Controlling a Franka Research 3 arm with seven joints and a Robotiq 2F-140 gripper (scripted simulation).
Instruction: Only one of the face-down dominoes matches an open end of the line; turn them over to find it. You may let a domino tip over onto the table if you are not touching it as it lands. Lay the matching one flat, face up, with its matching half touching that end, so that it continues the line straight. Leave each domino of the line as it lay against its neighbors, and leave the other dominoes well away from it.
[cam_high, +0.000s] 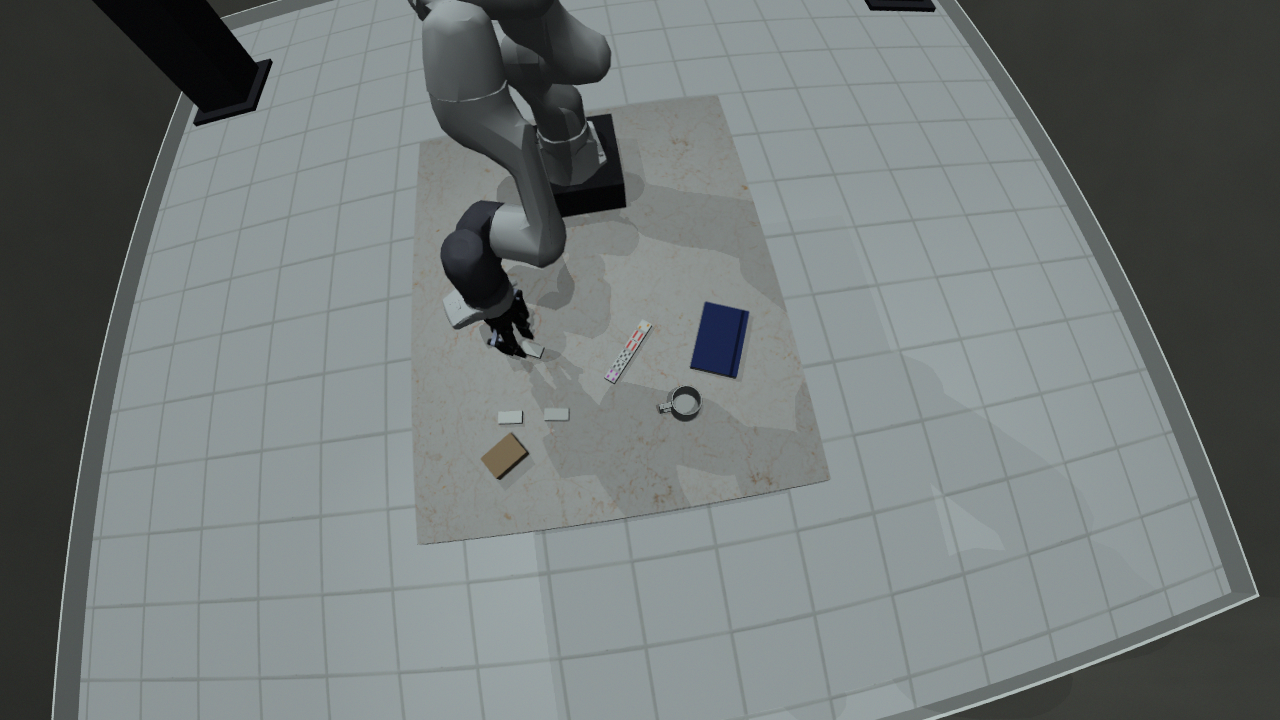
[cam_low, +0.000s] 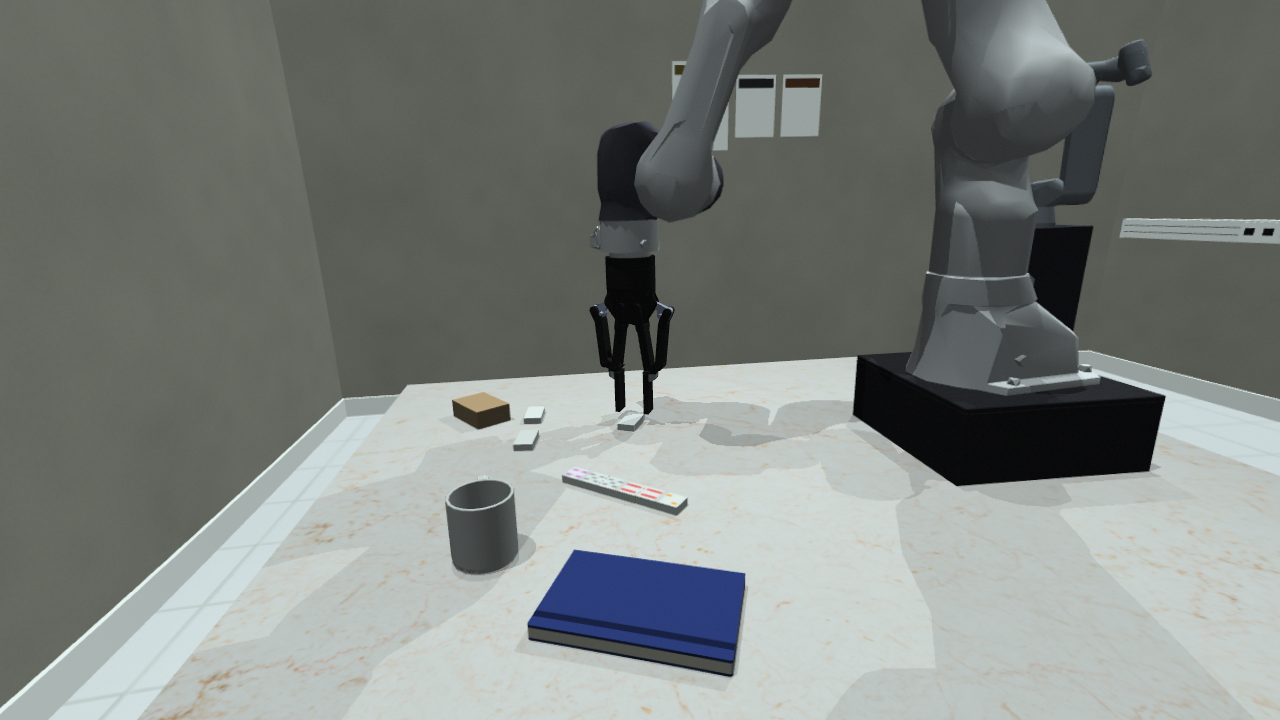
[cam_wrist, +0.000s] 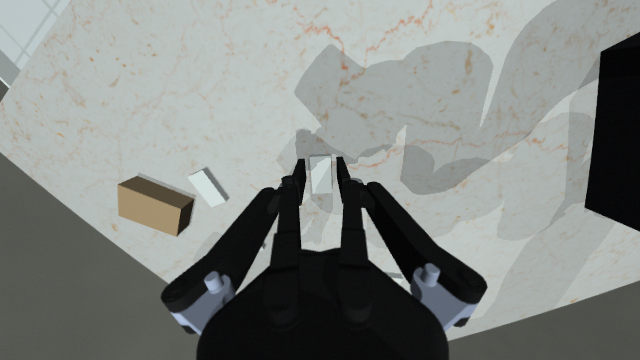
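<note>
The white domino lies 50 mm below my hand, 10 mm to the left of it and 10 mm ahead of it. Also, from my hand: grey mug: 350 mm to the left, 180 mm ahead, 20 mm below; blue book: 450 mm to the left, 40 mm below, 40 mm ahead; brown block: 250 mm ahead, 60 mm to the right, 40 mm below.
</note>
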